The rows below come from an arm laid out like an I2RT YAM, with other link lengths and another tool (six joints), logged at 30 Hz.
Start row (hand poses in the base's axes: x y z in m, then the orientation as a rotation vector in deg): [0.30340 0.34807 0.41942 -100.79 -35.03 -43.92]
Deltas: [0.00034 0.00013 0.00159 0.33 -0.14 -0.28]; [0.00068 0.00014 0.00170 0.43 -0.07 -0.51]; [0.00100 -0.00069 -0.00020 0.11 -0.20 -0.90]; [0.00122 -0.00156 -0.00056 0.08 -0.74 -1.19]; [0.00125 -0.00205 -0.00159 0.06 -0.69 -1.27]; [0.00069 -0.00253 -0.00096 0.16 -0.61 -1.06]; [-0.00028 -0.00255 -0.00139 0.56 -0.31 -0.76]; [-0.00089 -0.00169 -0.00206 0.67 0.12 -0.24]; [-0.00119 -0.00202 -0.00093 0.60 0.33 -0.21]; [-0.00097 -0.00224 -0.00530 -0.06 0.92 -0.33]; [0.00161 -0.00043 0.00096 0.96 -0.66 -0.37]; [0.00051 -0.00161 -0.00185 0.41 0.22 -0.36]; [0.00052 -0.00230 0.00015 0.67 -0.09 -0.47]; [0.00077 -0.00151 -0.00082 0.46 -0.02 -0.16]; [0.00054 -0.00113 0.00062 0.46 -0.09 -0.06]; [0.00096 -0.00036 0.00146 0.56 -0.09 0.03]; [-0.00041 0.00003 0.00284 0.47 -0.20 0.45]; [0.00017 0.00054 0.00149 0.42 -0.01 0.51]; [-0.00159 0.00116 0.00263 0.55 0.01 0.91]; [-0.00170 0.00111 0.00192 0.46 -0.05 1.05]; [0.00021 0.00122 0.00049 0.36 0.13 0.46]
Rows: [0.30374 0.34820 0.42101 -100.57 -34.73 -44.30]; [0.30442 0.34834 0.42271 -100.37 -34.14 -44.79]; [0.30542 0.34765 0.42251 -100.59 -33.47 -45.62]; [0.30664 0.34609 0.42195 -100.78 -32.93 -47.14]; [0.30789 0.34404 0.42036 -101.03 -32.29 -48.67]; [0.30858 0.34151 0.41940 -101.12 -31.72 -49.99]; [0.30830 0.33896 0.41801 -100.82 -30.99 -50.88]; [0.30741 0.33727 0.41595 -100.36 -30.36 -51.02]; [0.30622 0.33525 0.41502 -100.02 -29.65 -50.94]; [0.30525 0.33301 0.40972 -100.54 -28.80 -50.32]; [0.30686 0.33258 0.41068 -99.57 -28.42 -51.29]; [0.30737 0.33097 0.40883 -99.42 -27.76 -51.39]; [0.30789 0.32867 0.40898 -98.96 -27.08 -51.87]; [0.30866 0.32716 0.40816 -98.60 -26.72 -52.05]; [0.30920 0.32603 0.40878 -98.17 -26.49 -52.22]; [0.31016 0.32567 0.41024 -97.62 -26.28 -52.33]; [0.30975 0.32570 0.41308 -96.95 -26.53 -52.23]; [0.30992 0.32624 0.41457 -96.38 -26.73 -51.91]; [0.30833 0.32740 0.41720 -95.55 -27.16 -51.29]; [0.30663 0.32851 0.41912 -94.72 -27.79 -50.61]; [0.30684 0.32973 0.41961 -94.27 -27.88 -50.20]
